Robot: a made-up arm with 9 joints. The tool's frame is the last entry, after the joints. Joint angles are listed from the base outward.
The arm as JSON. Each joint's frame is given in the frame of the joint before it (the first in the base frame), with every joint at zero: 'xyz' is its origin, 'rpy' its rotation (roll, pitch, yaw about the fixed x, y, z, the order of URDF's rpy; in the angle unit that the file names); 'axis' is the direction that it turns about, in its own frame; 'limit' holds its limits. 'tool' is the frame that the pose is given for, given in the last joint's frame.
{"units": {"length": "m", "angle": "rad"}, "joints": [
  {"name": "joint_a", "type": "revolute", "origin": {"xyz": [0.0, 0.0, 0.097], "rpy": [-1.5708, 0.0, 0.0]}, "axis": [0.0, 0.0, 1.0], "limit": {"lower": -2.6, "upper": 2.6}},
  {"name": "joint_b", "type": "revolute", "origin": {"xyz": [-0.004, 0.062, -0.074], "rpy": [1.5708, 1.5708, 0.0]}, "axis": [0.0, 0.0, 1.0], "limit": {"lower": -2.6, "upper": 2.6}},
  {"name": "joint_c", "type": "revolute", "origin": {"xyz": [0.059, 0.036, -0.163], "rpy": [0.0, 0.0, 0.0]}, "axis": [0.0, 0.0, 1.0], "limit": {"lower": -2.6, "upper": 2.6}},
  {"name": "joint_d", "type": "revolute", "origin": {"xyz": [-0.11, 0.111, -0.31], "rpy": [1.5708, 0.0, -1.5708]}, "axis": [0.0, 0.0, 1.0], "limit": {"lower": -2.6, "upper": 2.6}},
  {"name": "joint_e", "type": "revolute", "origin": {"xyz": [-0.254, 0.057, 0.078], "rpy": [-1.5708, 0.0, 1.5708]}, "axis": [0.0, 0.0, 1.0], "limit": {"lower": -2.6, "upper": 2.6}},
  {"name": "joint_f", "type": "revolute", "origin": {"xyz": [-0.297, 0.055, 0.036], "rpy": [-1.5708, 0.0, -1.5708]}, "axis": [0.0, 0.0, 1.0], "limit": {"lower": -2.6, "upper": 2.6}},
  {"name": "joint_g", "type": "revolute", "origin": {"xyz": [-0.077, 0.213, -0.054], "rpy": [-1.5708, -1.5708, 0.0]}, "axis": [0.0, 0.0, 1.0], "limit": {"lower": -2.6, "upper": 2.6}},
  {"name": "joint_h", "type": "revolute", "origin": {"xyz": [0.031, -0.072, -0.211], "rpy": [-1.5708, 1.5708, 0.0]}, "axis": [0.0, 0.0, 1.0], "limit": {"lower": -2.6, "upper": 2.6}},
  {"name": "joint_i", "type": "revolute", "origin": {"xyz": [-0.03, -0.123, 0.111], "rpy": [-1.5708, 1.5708, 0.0]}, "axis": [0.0, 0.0, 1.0], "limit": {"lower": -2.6, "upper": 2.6}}
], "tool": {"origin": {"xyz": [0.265, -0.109, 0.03], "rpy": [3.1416, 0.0, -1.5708]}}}
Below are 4 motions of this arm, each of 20 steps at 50 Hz.
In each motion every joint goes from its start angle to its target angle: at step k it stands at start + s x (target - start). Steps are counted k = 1, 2, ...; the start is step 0. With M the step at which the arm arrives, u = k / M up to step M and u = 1 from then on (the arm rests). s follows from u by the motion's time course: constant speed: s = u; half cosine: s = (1 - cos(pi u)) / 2; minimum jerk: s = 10 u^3 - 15 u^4 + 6 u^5.
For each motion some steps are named. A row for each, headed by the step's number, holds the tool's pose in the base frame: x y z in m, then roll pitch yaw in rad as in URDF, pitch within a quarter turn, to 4 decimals.
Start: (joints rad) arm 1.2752 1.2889 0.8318 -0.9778 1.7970 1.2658 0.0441 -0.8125 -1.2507
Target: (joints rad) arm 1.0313 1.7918 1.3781 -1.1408 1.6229 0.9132 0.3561 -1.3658 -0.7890
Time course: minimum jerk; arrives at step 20
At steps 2, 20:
2: -0.2642 -0.0201 0.2811 2.1653 0.9236 -1.9649
20: -0.3679 -0.2922 0.1506 -1.8138 1.0614 1.2152

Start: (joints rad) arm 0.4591 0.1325 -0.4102 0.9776 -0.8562 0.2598 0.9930 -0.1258 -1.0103
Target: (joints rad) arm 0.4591 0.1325 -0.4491 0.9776 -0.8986 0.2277 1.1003 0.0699 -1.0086
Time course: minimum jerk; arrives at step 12
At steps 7, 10, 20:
7: -0.1901 -0.2240 -0.9839 1.5392 0.5373 -3.0459
10: -0.1897 -0.2479 -0.9882 1.6271 0.5396 -2.9639
20: -0.1896 -0.2507 -0.9886 1.6371 0.5396 -2.9545

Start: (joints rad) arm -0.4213 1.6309 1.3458 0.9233 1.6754 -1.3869 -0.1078 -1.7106 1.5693
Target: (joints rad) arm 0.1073 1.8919 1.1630 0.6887 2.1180 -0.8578 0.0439 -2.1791 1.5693
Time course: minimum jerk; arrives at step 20
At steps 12, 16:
12: -0.3609 -0.8108 -0.4837 0.1812 -0.3083 -0.3331
16: -0.4649 -0.8122 -0.4127 0.1587 0.0004 -0.3770

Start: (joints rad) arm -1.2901 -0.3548 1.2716 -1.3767 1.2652 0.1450 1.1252 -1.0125 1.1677
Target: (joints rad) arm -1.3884 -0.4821 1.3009 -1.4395 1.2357 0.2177 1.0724 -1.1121 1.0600
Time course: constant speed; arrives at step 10
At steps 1, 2, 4, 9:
1: 0.4645 0.4277 0.0113 -2.2424 -0.7358 -1.6865
2: 0.4611 0.4275 0.0258 -2.2055 -0.7134 -1.7009
4: 0.4533 0.4265 0.0543 -2.1349 -0.6675 -1.7257
9: 0.4285 0.4202 0.1217 -1.9735 -0.5490 -1.7663

